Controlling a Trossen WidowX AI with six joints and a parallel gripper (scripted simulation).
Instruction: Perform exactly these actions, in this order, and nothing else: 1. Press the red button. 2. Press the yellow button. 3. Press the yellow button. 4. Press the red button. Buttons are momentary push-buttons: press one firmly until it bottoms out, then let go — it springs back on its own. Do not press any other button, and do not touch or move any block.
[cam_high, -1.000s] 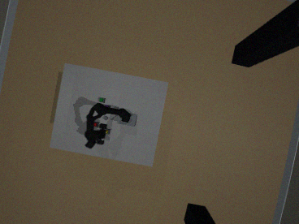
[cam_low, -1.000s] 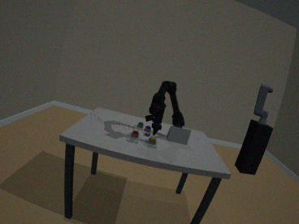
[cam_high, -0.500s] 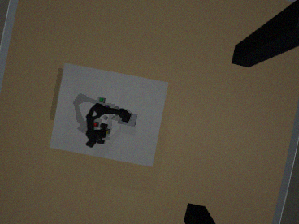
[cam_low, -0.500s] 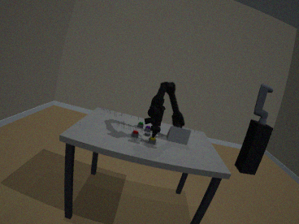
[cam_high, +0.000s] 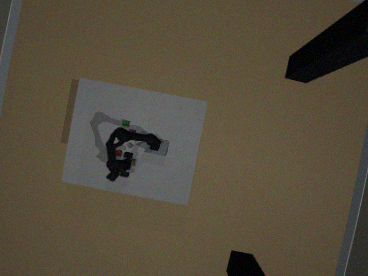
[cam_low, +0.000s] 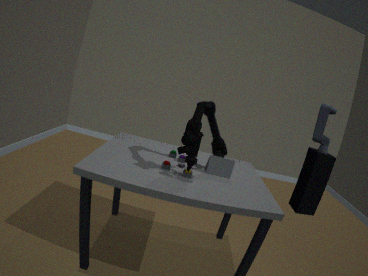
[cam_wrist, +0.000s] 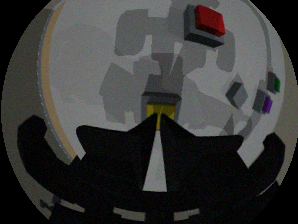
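Right now the yellow button is 1 cm below my gripper tip. Round my gripper tip: red button: 13 cm ahead, 5 cm to the right; green button: 31 cm to the right, 11 cm ahead.
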